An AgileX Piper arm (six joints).
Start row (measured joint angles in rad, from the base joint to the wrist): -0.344 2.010 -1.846 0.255 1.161 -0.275
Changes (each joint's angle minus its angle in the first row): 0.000 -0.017 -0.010 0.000 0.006 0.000; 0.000 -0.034 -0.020 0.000 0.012 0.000; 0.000 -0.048 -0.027 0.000 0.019 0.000; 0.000 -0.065 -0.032 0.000 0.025 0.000; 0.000 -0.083 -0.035 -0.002 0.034 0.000; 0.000 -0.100 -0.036 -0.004 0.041 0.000; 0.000 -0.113 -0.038 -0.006 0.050 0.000
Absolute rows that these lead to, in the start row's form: -0.344 1.993 -1.856 0.255 1.167 -0.275; -0.344 1.976 -1.866 0.255 1.173 -0.275; -0.344 1.962 -1.873 0.255 1.180 -0.275; -0.344 1.945 -1.878 0.255 1.186 -0.275; -0.344 1.927 -1.881 0.253 1.195 -0.275; -0.344 1.910 -1.882 0.251 1.202 -0.275; -0.344 1.897 -1.884 0.249 1.211 -0.275
